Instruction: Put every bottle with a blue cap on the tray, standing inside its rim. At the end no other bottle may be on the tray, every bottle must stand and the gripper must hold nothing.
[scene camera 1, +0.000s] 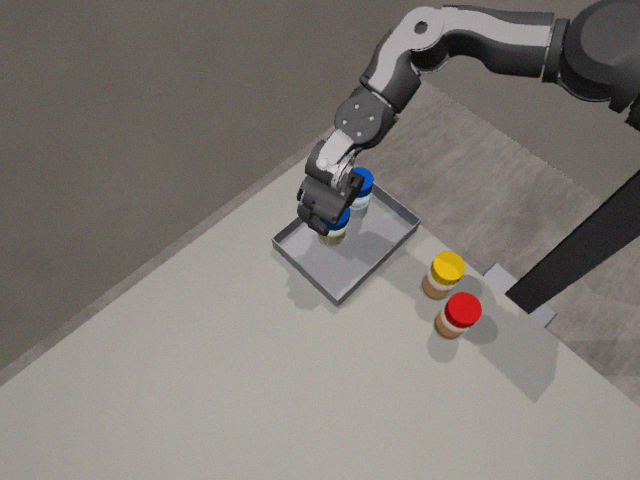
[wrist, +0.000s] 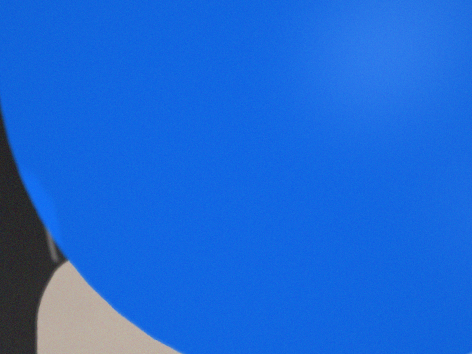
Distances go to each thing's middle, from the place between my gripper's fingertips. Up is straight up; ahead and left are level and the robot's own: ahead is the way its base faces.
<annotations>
My hand is 7 cm above the grey tray (scene camera 1: 337, 272), 3 cm to the right of it and 3 cm past it. Also, from my hand: yellow-capped bottle (scene camera 1: 448, 267): 23 cm to the left, 9 cm behind, 3 cm below; then red-capped bottle (scene camera 1: 462, 310): 29 cm to the left, 5 cm behind, 3 cm below; then blue-capped bottle (scene camera 1: 359, 208): 10 cm behind, 3 cm below, 1 cm to the right.
</annotations>
